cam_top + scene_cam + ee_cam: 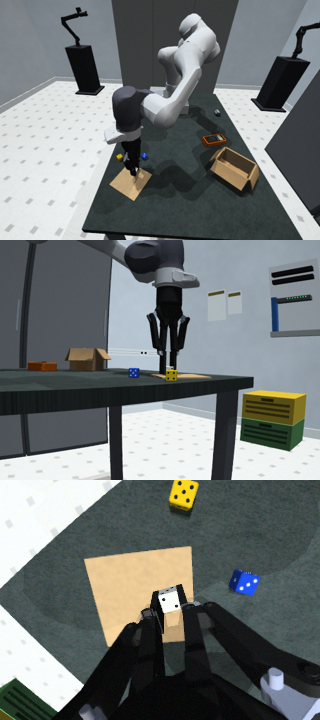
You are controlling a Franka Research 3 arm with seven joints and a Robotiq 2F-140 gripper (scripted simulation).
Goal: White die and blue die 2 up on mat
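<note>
Right now the white die is 20 mm below my hand. Round my hand: tan mat 40 mm ahead, 10 mm to the right, 40 mm below; blue die 90 mm behind, 30 mm to the left, 30 mm below; yellow die 70 mm behind, 100 mm to the right, 30 mm below.
</note>
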